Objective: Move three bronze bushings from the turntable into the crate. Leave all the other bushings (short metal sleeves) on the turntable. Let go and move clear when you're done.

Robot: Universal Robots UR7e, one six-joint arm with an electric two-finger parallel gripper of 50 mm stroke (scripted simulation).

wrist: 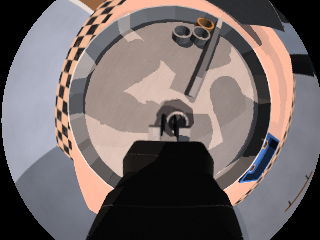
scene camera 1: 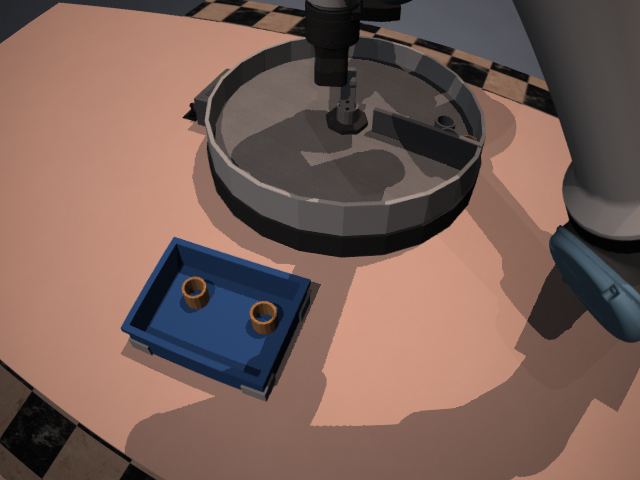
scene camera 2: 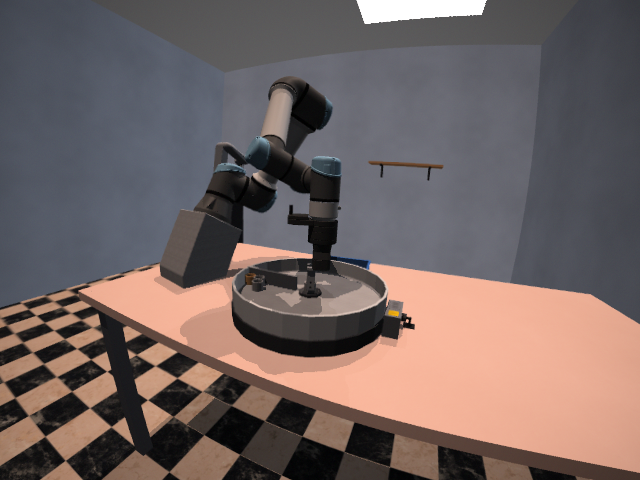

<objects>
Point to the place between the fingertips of my gripper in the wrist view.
At 168, 120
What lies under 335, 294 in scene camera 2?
A grey turntable.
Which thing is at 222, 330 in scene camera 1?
A blue crate.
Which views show my gripper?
The wrist view, scene camera 1 and scene camera 2: all of them.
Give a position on a grey turntable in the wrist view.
142, 72
</objects>
